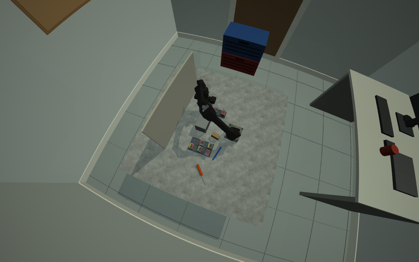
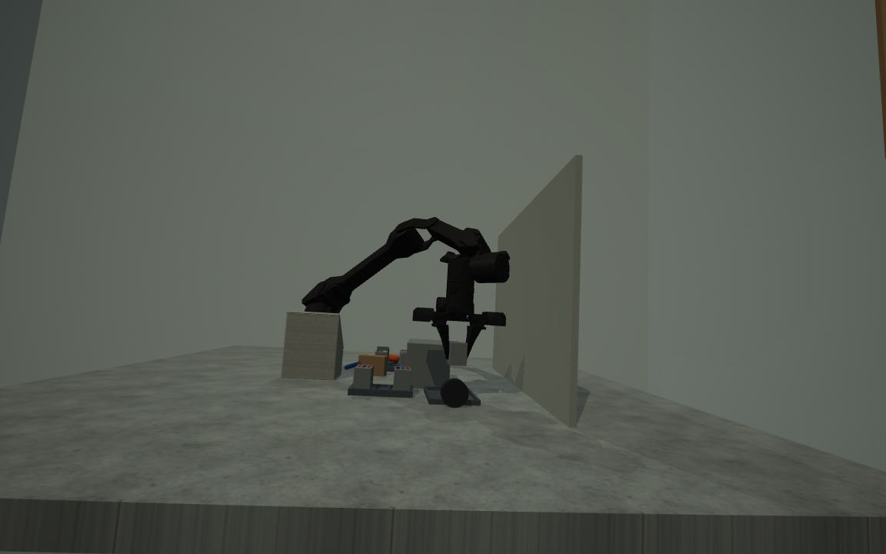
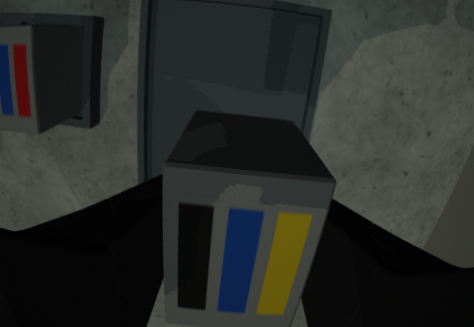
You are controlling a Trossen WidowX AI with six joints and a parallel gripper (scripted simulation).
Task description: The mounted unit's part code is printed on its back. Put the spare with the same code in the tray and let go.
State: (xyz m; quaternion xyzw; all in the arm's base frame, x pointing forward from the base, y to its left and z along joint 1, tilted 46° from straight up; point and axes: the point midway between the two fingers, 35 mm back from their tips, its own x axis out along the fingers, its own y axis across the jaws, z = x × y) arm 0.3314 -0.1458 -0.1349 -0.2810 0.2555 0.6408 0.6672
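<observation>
Right now my gripper tip is 7 cm above the dark tray, 1 cm to the right of it and 1 cm past it. The rest, counted from my gripper tip: black tape roll (7 cm to the right, 5 cm below, 1 cm behind); then grey mounted unit (18 cm to the left, 5 cm behind, 3 cm below); then beige panel (18 cm ahead, 16 cm to the left, 15 cm above).
</observation>
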